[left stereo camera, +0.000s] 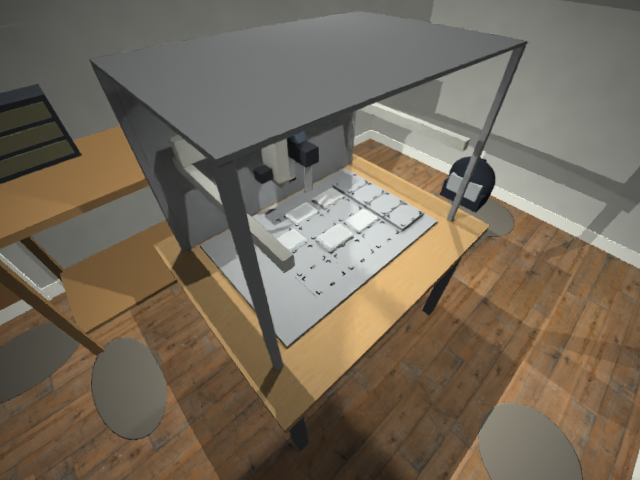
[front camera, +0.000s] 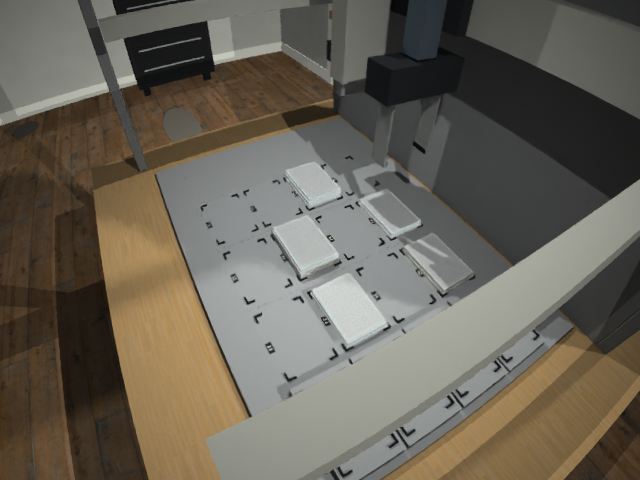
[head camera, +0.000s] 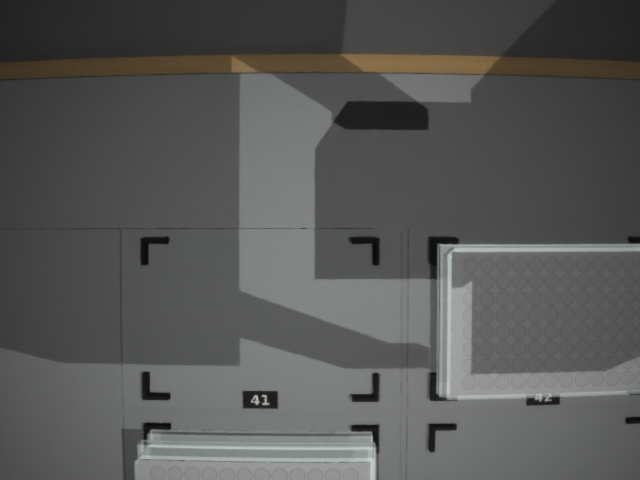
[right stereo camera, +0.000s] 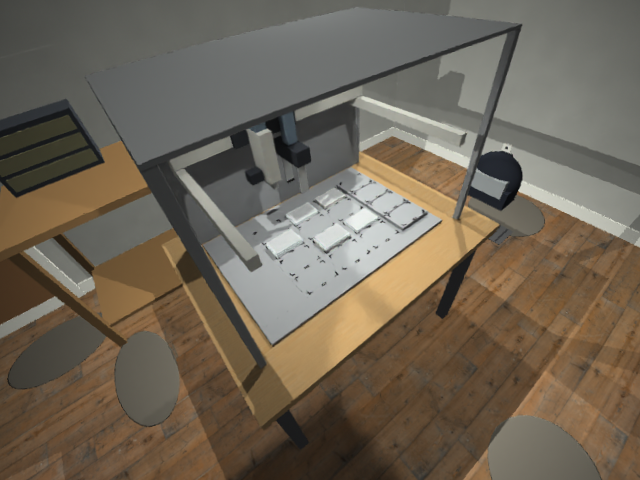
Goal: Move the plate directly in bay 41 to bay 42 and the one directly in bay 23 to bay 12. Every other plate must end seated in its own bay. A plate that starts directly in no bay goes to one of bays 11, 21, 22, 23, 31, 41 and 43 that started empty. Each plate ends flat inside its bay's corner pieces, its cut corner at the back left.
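Where they show: gripper, fingertip midpoint: [left stereo camera: 300, 185] [front camera: 400, 155] [right stereo camera: 297, 186]; robot's base, link origin: [left stereo camera: 318, 293] [front camera: 202, 207] [right stereo camera: 309, 293].
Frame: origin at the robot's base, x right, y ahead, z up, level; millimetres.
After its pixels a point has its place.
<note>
My gripper [front camera: 401, 153] @(x -364, y 228, z 159 mm) [right stereo camera: 296, 181] @(x -364, y 228, z 159 mm) is open and empty, raised behind bays 41 and 42. Bay 41 [head camera: 260, 330] @(x -358, y 64, z 0 mm) holds no plate. A plate [front camera: 390, 212] @(x -360, y 236, z 14 mm) [head camera: 547, 320] @(x -365, y 221, z 14 mm) [left stereo camera: 301, 212] @(x -364, y 226, z 14 mm) lies in bay 42, its cut corner at the back left. One plate [front camera: 438, 262] @(x -358, y 398, z 14 mm) [left stereo camera: 329, 197] @(x -357, y 394, z 14 mm) lies in bay 43. A pile with several layered edges [front camera: 312, 183] @(x -249, y 79, z 27 mm) [head camera: 258, 471] @(x -291, y 67, z 27 mm) [right stereo camera: 283, 243] @(x -245, y 54, z 28 mm) stands on bay 31. White plates stand on bay 22 [front camera: 305, 245] @(x -145, y 242, z 27 mm) and bay 23 [front camera: 349, 310] @(x -146, y 401, z 14 mm); how many are piled there is unclear. Bay 12 [front camera: 258, 273] @(x -42, y 240, z 0 mm) shows bare corner pieces.
A pale beam [front camera: 429, 356] @(x -14, y 621, z 400 mm) crosses the near side in the front view. The pale pipetting stage [right stereo camera: 265, 157] hangs beside the gripper. A raised strip [left stereo camera: 383, 198] @(x -179, y 577, z 15 mm) with more corner pieces lies at the deck's right. The dark back panel [front camera: 496, 206] @(x -520, y 382, z 83 mm) rises behind the deck.
</note>
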